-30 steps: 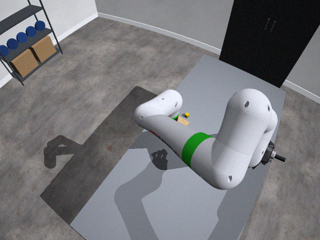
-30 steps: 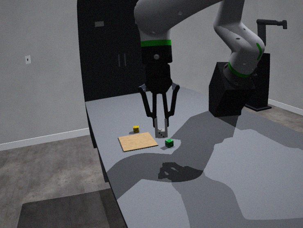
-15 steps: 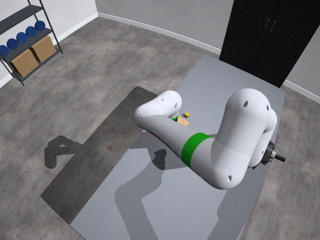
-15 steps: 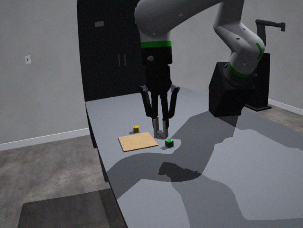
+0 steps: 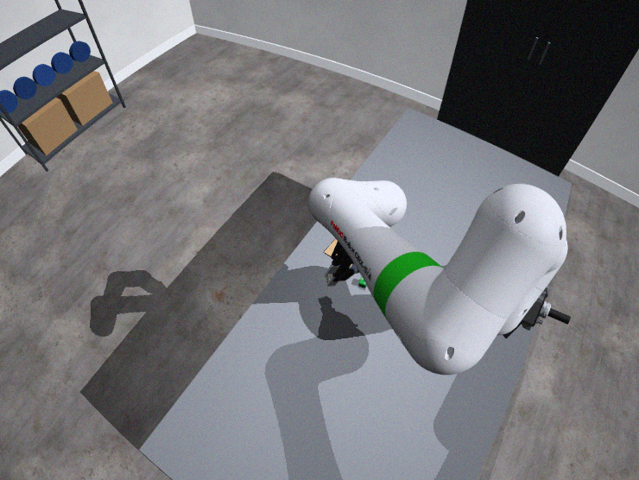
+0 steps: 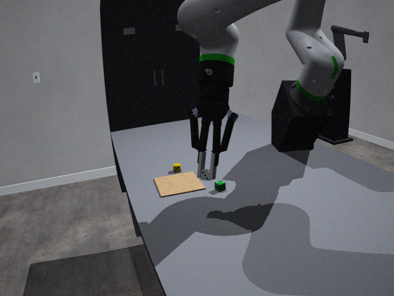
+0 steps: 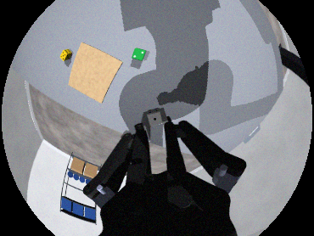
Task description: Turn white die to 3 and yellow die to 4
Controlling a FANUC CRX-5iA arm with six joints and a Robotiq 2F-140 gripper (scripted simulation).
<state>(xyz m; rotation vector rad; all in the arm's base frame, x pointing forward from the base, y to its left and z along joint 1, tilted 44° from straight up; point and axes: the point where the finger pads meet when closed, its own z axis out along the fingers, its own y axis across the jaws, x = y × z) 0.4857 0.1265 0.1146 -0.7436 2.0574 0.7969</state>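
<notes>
Now: hand 2 cm above the white die. Round my hand: tan mat (18 cm to the right, 12 cm below, 4 cm ahead); green die (11 cm below, 9 cm to the right, 7 cm behind); yellow die (29 cm to the right, 11 cm below, 2 cm ahead).
</notes>
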